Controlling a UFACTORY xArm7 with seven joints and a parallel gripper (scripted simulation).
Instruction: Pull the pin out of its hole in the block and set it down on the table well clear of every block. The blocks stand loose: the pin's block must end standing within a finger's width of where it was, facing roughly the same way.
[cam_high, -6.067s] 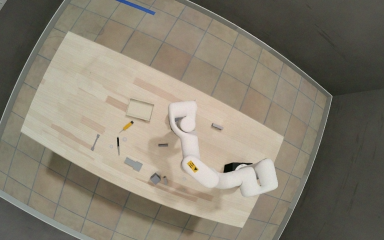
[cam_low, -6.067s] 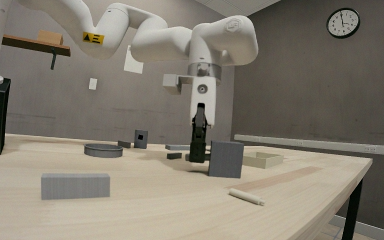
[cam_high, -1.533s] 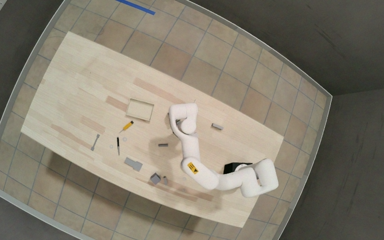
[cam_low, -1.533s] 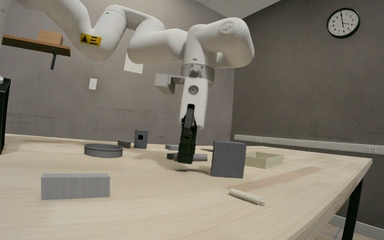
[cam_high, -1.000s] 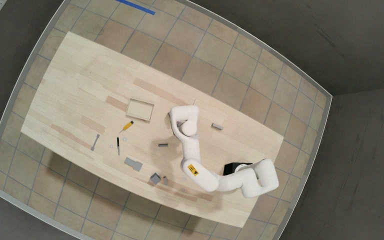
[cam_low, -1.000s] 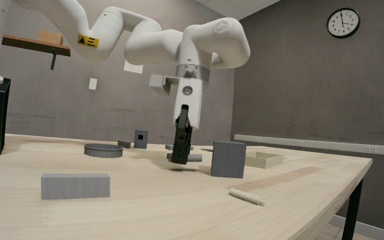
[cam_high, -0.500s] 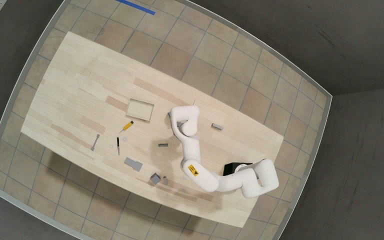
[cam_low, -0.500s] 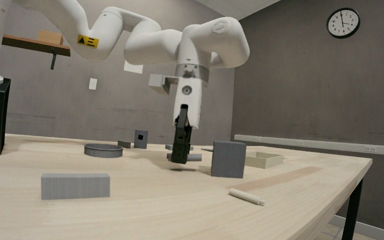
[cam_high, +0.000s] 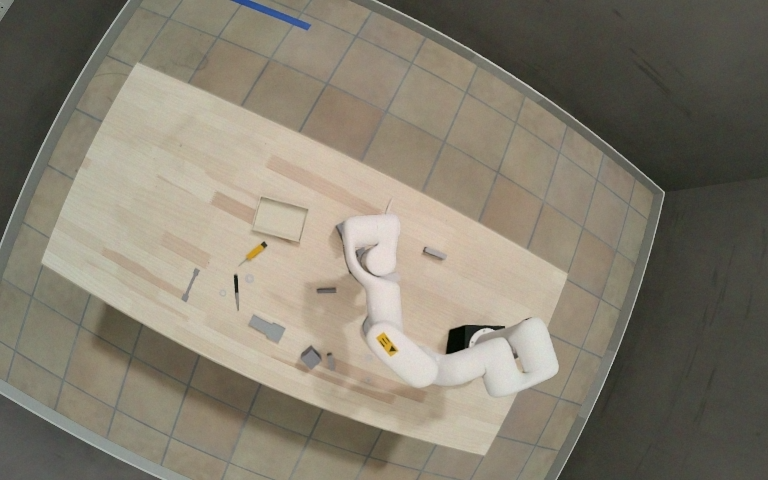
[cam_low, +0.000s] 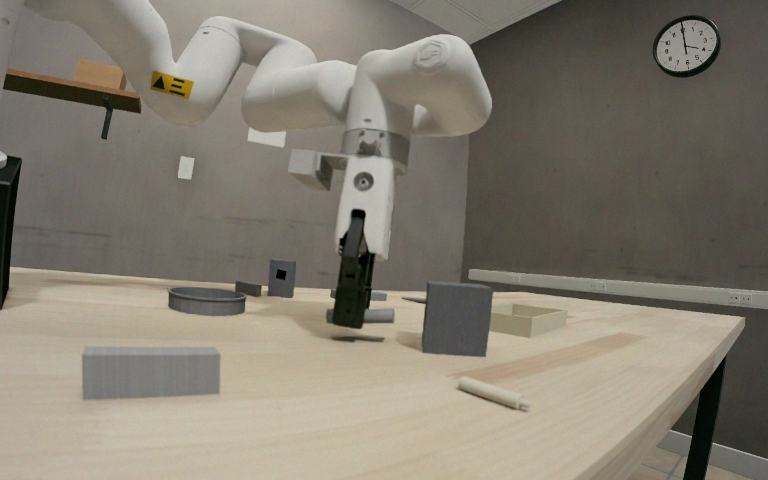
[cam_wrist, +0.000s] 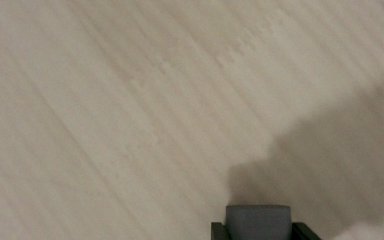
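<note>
Right now the small grey bar is 70 mm ahead of my hand, 130 mm to the left of it and 30 mm below it. Round my hand: shallow tray 300 mm ahead, 10 mm to the right, 30 mm below; then round grey dish 130 mm behind, 180 mm to the left, 30 mm below; then cream peg 210 mm to the right, 30 mm below.
</note>
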